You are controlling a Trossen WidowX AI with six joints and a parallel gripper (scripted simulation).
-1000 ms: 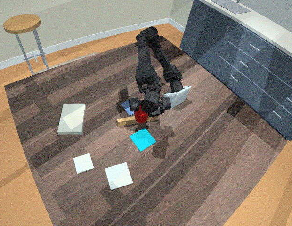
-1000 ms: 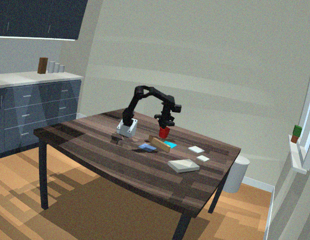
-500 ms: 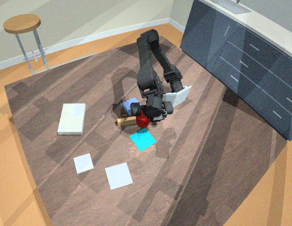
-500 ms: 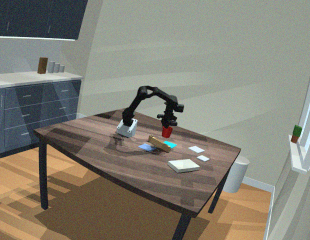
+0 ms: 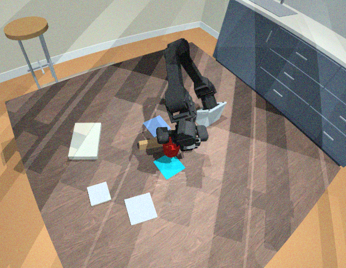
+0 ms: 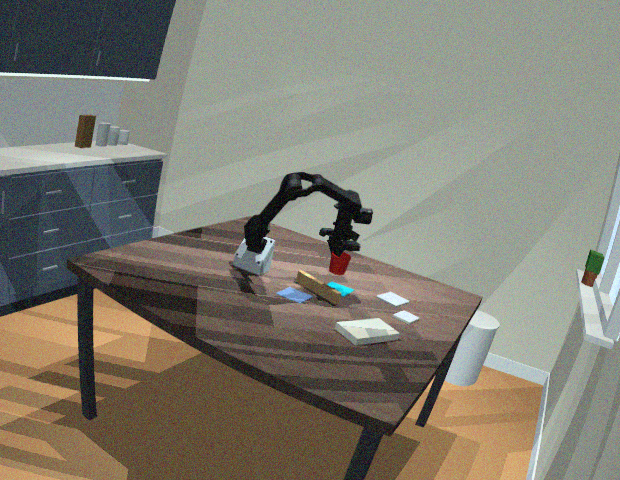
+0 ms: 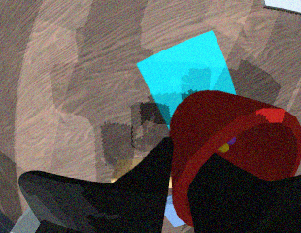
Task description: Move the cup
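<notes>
Right now the yellow marble is 3 cm ahead of my gripper tip, 4 cm to the right of it and 2 cm below it. Round my gripper tip: red cup: 3 cm ahead, 2 cm to the right; cyan pad: 4 cm ahead, 12 cm below; wooden bar: 1 cm behind, 10 cm to the right, 10 cm below.
</notes>
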